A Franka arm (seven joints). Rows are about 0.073 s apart.
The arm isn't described. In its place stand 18 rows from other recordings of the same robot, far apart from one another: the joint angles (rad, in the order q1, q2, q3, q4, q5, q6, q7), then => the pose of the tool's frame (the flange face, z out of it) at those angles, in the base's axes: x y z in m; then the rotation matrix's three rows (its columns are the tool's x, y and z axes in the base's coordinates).
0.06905 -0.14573 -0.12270 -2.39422 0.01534 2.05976 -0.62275 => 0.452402, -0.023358, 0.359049; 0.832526, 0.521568, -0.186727; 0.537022, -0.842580, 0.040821; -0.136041, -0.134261, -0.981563
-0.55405 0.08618 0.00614 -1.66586 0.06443 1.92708 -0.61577 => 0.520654, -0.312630, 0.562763; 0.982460, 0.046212, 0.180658; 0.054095, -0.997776, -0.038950; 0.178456, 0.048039, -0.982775
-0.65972 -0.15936 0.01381 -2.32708 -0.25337 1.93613 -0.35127 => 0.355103, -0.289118, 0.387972; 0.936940, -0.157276, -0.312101; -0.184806, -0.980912, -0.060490; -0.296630, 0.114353, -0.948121
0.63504 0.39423 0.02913 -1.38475 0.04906 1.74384 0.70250 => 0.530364, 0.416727, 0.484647; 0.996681, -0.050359, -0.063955; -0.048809, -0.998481, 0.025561; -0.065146, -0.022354, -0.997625
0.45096 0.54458 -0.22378 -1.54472 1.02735 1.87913 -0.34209 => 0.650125, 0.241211, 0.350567; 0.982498, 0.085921, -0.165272; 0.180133, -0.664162, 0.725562; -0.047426, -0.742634, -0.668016
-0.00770 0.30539 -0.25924 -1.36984 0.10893 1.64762 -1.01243 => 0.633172, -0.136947, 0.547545; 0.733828, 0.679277, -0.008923; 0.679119, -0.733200, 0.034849; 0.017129, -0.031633, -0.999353
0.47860 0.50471 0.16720 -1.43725 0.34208 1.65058 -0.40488 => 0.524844, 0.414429, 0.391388; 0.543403, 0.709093, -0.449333; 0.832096, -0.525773, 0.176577; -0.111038, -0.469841, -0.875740
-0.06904 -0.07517 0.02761 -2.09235 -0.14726 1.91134 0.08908 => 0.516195, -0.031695, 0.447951; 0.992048, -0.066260, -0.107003; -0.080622, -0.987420, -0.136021; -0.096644, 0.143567, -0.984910
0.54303 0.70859 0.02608 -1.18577 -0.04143 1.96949 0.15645 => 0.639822, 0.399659, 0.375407; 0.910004, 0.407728, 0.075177; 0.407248, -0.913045, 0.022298; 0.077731, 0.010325, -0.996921
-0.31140 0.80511 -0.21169 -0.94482 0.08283 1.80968 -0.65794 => 0.699451, -0.324836, 0.410752; 0.982262, 0.184661, 0.032586; 0.186973, -0.977715, -0.095471; 0.014230, 0.099870, -0.994899
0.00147 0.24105 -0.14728 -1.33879 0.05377 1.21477 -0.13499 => 0.580010, -0.067216, 0.569091; 0.937136, -0.015481, -0.348620; 0.008635, -0.997681, 0.067515; -0.348856, -0.066281, -0.934829
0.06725 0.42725 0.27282 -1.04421 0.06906 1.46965 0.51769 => 0.638057, 0.184928, 0.608207; 0.979431, -0.196798, -0.044553; -0.186343, -0.966882, 0.174400; -0.077399, -0.162510, -0.983667
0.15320 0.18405 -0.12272 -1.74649 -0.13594 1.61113 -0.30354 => 0.577608, 0.007252, 0.443342; 0.882063, 0.359732, -0.304235; 0.322600, -0.931786, -0.166447; -0.343358, 0.048671, -0.937943
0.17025 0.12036 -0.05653 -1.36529 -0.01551 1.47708 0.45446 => 0.578631, 0.066659, 0.644045; 0.942177, -0.335065, -0.005804; -0.335108, -0.941898, -0.023035; 0.002251, 0.023648, -0.999718
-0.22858 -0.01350 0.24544 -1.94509 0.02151 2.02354 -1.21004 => 0.564040, 0.011265, 0.493026; 0.342855, 0.934950, 0.091208; 0.938161, -0.345751, 0.017614; 0.048003, 0.079528, -0.995676
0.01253 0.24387 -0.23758 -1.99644 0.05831 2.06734 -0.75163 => 0.563948, -0.122186, 0.329265; 0.868825, 0.467927, -0.161827; 0.478413, -0.877589, 0.030957; -0.127532, -0.104317, -0.986333
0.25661 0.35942 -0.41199 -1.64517 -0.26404 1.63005 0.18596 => 0.606550, -0.097054, 0.404829; 0.907758, -0.190007, -0.373995; -0.324732, -0.882679, -0.339746; -0.265563, 0.429855, -0.862960
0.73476 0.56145 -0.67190 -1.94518 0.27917 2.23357 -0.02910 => 0.600335, 0.060177, 0.235245; 0.991147, -0.035537, -0.127922; -0.052828, -0.989515, -0.134422; -0.121804, 0.139990, -0.982632
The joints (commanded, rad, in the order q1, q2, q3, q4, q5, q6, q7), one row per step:
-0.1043 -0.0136 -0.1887 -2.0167 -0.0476 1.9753 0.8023
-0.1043 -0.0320 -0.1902 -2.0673 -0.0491 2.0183 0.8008
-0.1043 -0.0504 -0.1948 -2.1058 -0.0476 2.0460 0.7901
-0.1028 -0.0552 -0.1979 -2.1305 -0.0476 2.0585 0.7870
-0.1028 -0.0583 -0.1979 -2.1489 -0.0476 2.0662 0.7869
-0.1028 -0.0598 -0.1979 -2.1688 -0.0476 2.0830 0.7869
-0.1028 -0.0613 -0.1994 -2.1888 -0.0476 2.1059 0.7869
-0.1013 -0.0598 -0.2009 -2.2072 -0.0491 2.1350 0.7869
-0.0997 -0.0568 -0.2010 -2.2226 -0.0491 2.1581 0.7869
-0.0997 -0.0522 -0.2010 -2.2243 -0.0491 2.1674 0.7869
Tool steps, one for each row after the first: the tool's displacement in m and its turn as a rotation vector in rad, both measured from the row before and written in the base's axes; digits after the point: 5 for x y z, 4 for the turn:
-0.00756 0.00127 -0.01018 -0.0001 -0.0108 0.0026
-0.00750 -0.00031 -0.00590 0.0035 -0.0082 0.0067
-0.00455 0.00059 -0.00790 0.0036 0.0069 0.0022
-0.00342 0.00114 -0.00622 0.0030 0.0071 0.0005
-0.00274 0.00102 -0.00692 0.0012 0.0014 0.0007
-0.00247 0.00016 -0.00641 -0.0004 -0.0044 -0.0006
-0.00113 0.00057 -0.00662 -0.0034 -0.0086 0.0019
-0.00083 0.00133 -0.00648 -0.0014 -0.0045 0.0024
0.00085 -0.00014 -0.00228 -0.0015 -0.0028 0.0003

